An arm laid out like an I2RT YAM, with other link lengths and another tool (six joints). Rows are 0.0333 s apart.
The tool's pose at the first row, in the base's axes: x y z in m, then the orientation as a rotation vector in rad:
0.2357 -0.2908 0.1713 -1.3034 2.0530 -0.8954
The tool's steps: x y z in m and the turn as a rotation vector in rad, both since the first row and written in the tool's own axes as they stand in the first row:
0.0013 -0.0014 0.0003 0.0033 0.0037 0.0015
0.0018 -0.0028 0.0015 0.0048 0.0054 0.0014
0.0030 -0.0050 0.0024 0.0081 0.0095 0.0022
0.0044 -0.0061 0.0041 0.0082 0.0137 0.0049
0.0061 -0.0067 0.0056 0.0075 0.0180 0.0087
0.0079 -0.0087 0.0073 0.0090 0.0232 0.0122
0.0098 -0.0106 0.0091 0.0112 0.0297 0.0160
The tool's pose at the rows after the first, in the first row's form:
0.2362 -0.2925 0.1721 -1.2992 2.0542 -0.9008
0.2377 -0.2937 0.1723 -1.2982 2.0544 -0.9036
0.2391 -0.2957 0.1734 -1.2948 2.0556 -0.9097
0.2404 -0.2977 0.1730 -1.2908 2.0600 -0.9121
0.2412 -0.2999 0.1724 -1.2860 2.0656 -0.9133
0.2429 -0.3025 0.1727 -1.2801 2.0701 -0.9174
0.2445 -0.3053 0.1728 -1.2733 2.0753 -0.9231

